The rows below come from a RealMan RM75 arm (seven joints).
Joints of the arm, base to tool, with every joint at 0 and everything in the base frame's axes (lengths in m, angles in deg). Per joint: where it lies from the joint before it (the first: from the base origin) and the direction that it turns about. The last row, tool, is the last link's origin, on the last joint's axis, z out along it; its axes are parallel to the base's.
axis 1: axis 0 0 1 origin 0 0 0.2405
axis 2: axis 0 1 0 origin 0 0 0
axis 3: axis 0 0 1 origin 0 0 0.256
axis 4: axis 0 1 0 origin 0 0 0
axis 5: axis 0 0 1 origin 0 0 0.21
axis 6: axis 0 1 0 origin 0 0 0
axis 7: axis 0 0 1 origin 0 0 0.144
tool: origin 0 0 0
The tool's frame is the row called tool.
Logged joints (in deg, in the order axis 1, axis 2, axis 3, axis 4, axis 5, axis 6, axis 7), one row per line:
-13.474, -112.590, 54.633, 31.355, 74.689, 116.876, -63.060
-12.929, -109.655, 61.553, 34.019, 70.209, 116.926, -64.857
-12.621, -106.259, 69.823, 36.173, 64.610, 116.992, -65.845
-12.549, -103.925, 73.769, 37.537, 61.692, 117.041, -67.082
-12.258, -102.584, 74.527, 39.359, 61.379, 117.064, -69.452
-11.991, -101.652, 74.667, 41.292, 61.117, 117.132, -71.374
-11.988, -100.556, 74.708, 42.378, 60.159, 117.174, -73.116
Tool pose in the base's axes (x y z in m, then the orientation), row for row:
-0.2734, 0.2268, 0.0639, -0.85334, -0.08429, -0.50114, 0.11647
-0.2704, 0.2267, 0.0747, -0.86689, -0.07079, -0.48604, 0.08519
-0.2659, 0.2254, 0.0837, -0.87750, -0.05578, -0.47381, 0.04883
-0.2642, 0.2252, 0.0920, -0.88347, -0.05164, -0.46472, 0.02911
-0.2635, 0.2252, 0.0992, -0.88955, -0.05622, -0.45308, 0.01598
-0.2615, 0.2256, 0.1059, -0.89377, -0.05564, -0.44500, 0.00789
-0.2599, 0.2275, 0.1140, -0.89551, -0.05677, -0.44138, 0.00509
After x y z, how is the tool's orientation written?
As a quaternion, x y z w.
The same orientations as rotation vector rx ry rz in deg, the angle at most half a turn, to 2 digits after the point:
-143.16, -14.14, -84.07
-148.11, -12.09, -83.04
-153.22, -9.74, -82.73
-156.14, -9.13, -82.13
-158.51, -10.02, -80.74
-160.07, -9.97, -79.70
-160.67, -10.19, -79.19

